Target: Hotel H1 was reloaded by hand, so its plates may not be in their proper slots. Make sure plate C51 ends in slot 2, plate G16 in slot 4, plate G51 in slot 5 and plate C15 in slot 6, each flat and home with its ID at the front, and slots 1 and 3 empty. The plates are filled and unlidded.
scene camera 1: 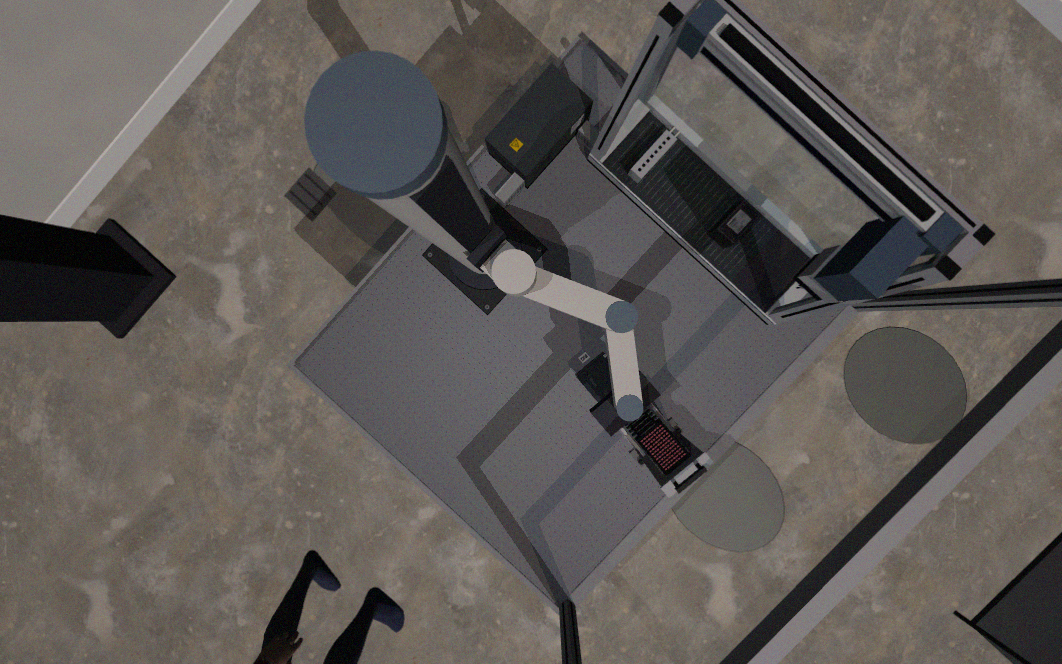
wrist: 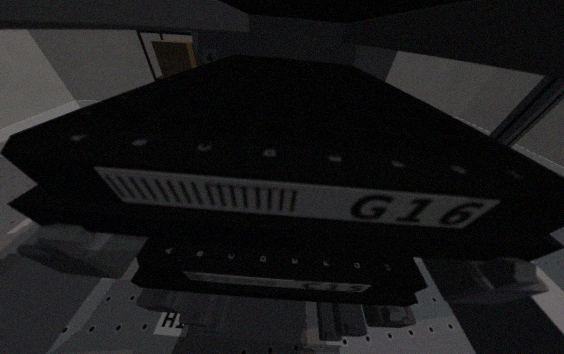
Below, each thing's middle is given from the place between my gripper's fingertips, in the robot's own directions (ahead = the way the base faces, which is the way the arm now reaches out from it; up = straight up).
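Labels:
The flat dark stand (scene camera 1: 598, 384) is 19 cm behind my hand, 2 cm to the left of it and 13 cm below it. Hotel H1 (scene camera 1: 661, 478), also measured from my hand: 6 cm ahead, 1 cm to the right, 3 cm below.

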